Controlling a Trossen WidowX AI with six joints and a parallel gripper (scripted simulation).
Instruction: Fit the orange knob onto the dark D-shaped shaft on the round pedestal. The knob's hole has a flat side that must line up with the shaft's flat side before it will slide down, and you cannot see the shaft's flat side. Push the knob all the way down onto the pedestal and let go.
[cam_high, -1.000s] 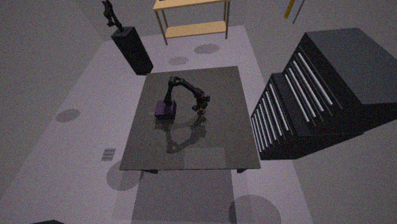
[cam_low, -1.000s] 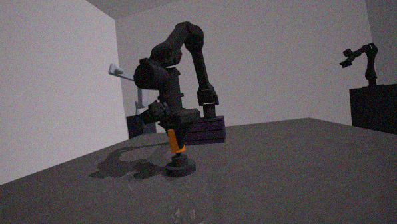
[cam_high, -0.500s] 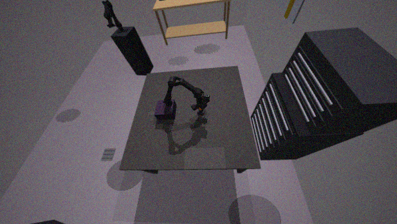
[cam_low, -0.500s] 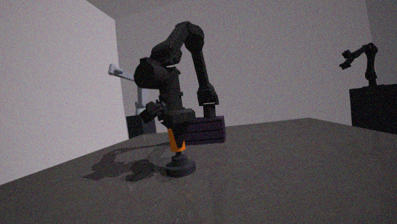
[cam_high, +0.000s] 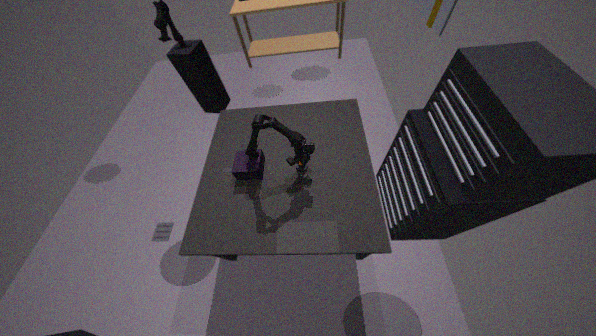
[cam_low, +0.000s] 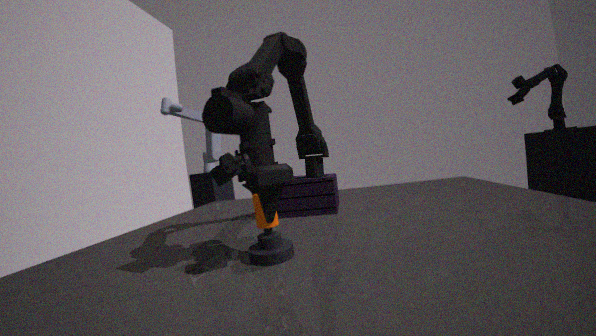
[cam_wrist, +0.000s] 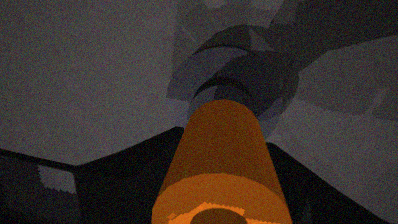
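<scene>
The orange knob is 20 mm above my gripper tip. Also, from my gripper tip: D-shaped shaft: 40 mm below.
</scene>
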